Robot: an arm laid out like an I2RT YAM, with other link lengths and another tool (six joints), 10 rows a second.
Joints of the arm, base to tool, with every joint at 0 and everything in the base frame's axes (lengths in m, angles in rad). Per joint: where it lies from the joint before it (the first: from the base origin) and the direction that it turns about. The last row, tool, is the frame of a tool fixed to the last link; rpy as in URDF.
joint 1: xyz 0 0 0.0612 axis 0 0 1
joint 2: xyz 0.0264 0.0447 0.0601 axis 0 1 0
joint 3: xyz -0.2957 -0.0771 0 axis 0 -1 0
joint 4: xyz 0.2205 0.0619 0.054 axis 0 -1 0
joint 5: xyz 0.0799 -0.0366 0.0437 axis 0 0 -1
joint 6: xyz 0.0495 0 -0.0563 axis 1 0 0
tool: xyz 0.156 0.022 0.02 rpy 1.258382 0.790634 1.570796
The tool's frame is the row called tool.
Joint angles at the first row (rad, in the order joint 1, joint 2, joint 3, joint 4, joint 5, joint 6):
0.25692 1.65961 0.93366 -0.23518 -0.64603 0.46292
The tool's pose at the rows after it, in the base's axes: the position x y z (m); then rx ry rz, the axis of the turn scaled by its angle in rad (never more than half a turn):
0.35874 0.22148 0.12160 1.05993 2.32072 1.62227
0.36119 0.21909 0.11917 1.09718 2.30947 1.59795
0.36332 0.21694 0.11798 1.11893 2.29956 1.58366
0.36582 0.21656 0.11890 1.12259 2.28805 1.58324
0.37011 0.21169 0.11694 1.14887 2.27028 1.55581
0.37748 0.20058 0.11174 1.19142 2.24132 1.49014
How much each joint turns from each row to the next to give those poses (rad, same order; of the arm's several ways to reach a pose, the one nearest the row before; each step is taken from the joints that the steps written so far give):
0.00345 0.00001 0.00001 0.00040 0.01946 0.01985
0.00303 -0.00003 -0.00002 0.00035 0.02211 0.02554
-0.00039 0.00000 0.00000 0.00154 0.01297 0.01449
0.00002 0.00001 0.00000 0.00955 0.00498 0.00841
-0.00342 0.00000 -0.00001 0.00306 0.02403 0.01565
-0.00688 0.00001 0.00004 -0.00118 0.05379 0.01983

